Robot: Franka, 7 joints.
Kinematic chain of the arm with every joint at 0, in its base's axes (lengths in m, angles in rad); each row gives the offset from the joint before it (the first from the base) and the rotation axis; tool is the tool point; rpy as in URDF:
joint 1: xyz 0 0 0.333 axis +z
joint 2: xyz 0 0 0 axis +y
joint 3: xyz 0 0 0.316 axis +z
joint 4: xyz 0.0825 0 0 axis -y
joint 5: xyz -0.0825 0 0.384 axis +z
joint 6: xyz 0 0 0 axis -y
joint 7: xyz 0.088 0 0 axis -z
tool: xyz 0 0 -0.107 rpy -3.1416 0 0
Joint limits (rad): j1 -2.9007..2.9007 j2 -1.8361..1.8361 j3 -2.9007..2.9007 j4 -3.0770..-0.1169 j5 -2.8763..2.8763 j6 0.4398..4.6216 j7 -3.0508..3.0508
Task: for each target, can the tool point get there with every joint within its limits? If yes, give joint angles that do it. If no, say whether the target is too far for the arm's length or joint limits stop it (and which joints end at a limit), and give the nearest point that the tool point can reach.
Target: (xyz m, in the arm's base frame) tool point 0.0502 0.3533 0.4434
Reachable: yes | joints -0.8612 0.8715 2.1021 -2.6759 -2.0321 3.0285 1.2437
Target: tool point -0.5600 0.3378 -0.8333
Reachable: no: too far | nearest point -0.4002 0.2414 -0.3279 | short by 0.539 m
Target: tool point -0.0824 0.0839 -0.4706
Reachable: no: joint limits stop it (at a limit: joint 2) | nearest point -0.1054 0.1073 -0.3439 | short by 0.131 m
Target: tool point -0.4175 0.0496 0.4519
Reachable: yes | joints -1.4013 1.2989 -1.9852 -2.6675 -0.5827 2.8317 1.7234
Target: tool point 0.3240 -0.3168 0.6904
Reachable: yes | joints -1.9909 1.1464 2.3550 -2.0370 -2.1509 0.7905 -0.5148
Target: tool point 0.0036 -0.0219 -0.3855
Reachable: no: joint limits stop it (at a limit: joint 2) | nearest point 0.0093 -0.0567 -0.3104 | short by 0.083 m
